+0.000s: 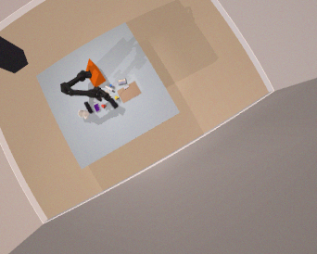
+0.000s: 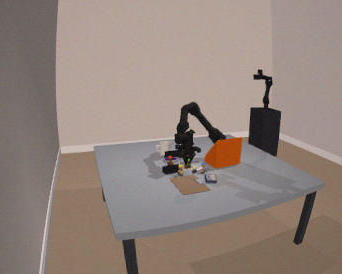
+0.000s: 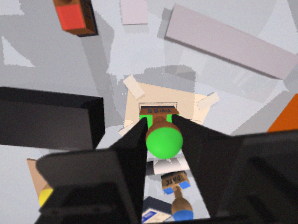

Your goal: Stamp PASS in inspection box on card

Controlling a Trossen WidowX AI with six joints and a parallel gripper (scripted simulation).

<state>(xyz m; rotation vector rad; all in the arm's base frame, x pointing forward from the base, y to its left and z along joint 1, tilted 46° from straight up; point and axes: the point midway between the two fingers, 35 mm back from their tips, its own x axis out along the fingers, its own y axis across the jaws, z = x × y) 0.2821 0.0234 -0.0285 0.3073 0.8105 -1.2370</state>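
Now: the green-knobbed stamp right at my gripper tip. The rest, counted from my gripper tip: long grey bar: 8 cm to the right, 5 cm behind, 2 cm below; then cream card: 3 cm below, 1 cm behind; then red-knobbed stamp: 9 cm ahead, 7 cm to the right.
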